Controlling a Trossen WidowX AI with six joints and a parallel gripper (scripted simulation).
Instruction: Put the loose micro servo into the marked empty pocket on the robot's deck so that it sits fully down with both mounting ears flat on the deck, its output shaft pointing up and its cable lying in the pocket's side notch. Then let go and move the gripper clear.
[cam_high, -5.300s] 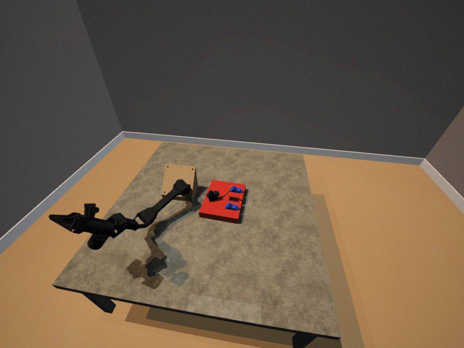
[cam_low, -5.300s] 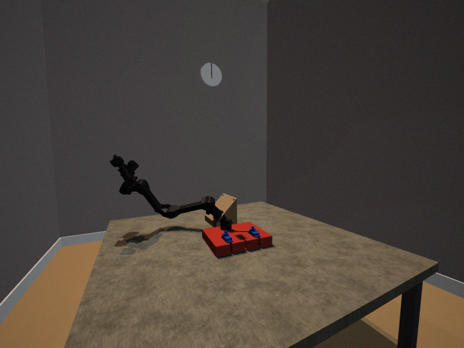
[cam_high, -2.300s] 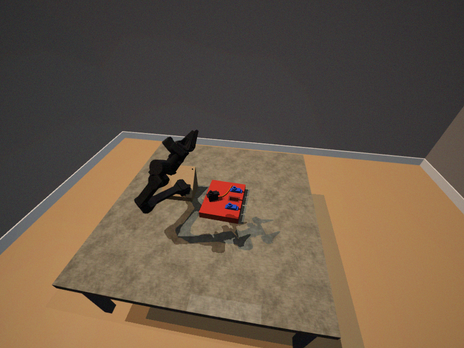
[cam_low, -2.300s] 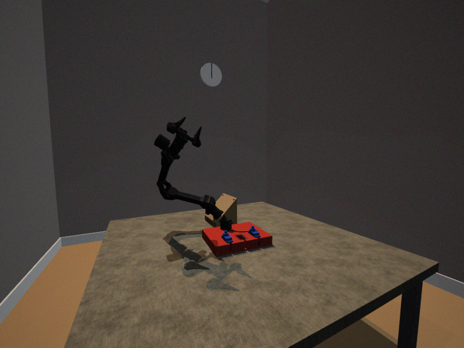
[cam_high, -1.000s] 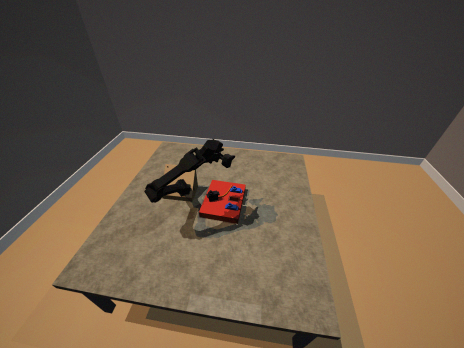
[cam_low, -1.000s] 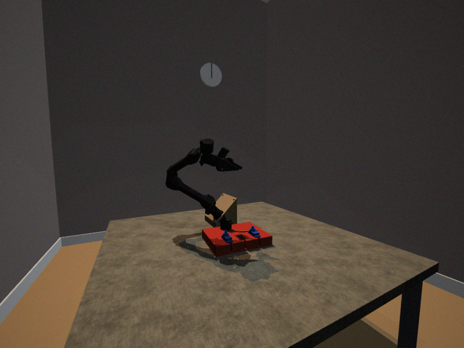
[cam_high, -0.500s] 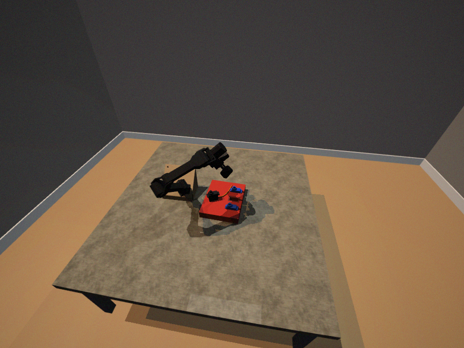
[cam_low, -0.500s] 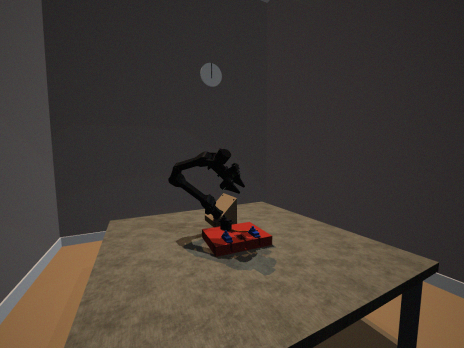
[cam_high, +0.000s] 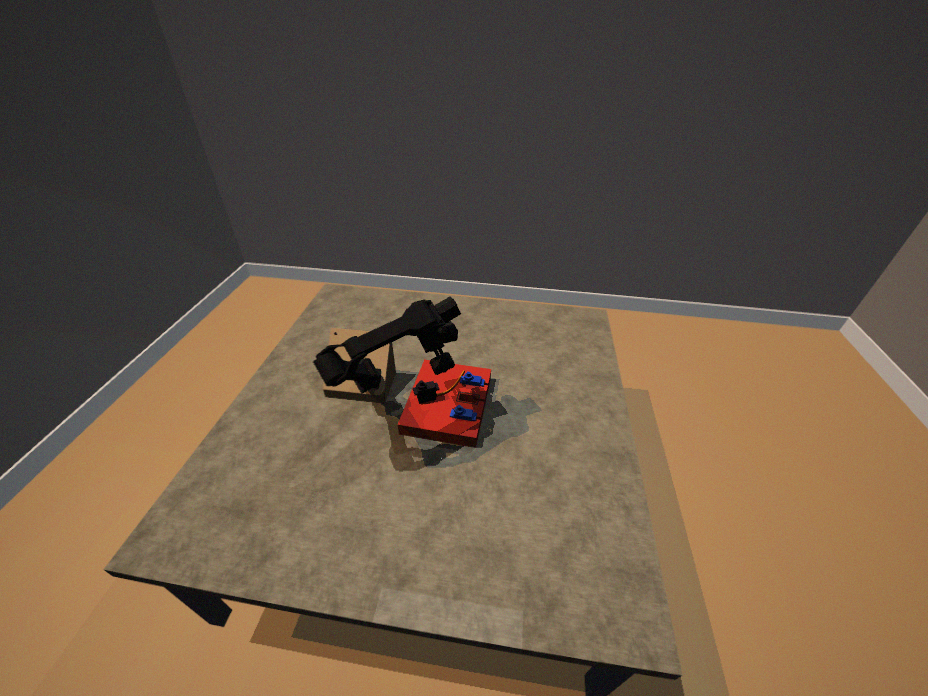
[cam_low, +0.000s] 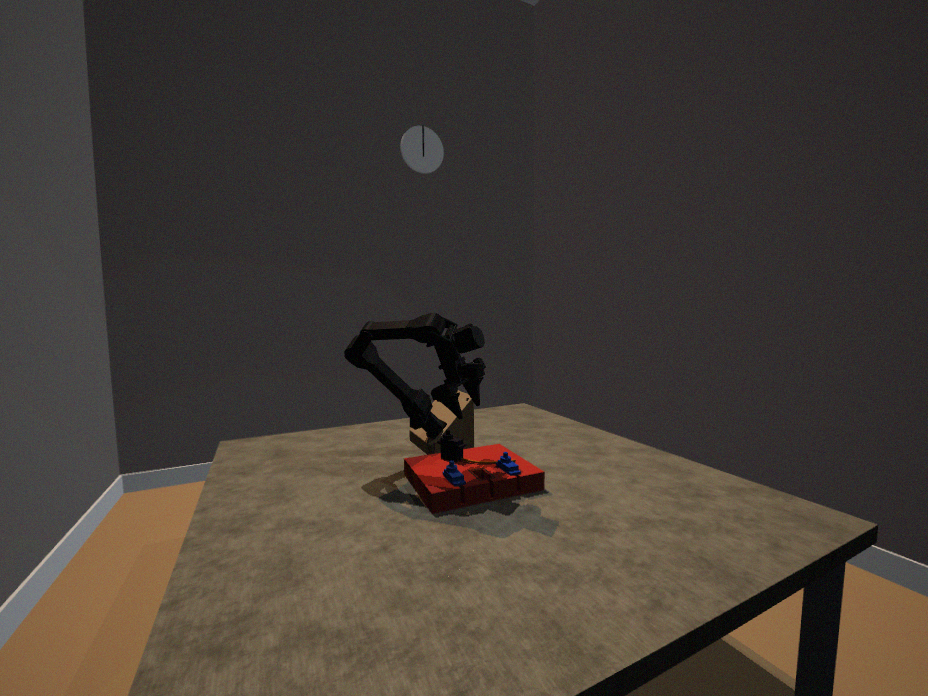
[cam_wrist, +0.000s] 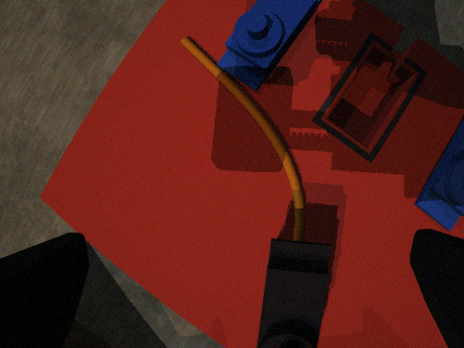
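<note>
Right now my gripper tip is 20 mm past the red deck, 10 mm to the left of it and 160 mm above it.
</note>
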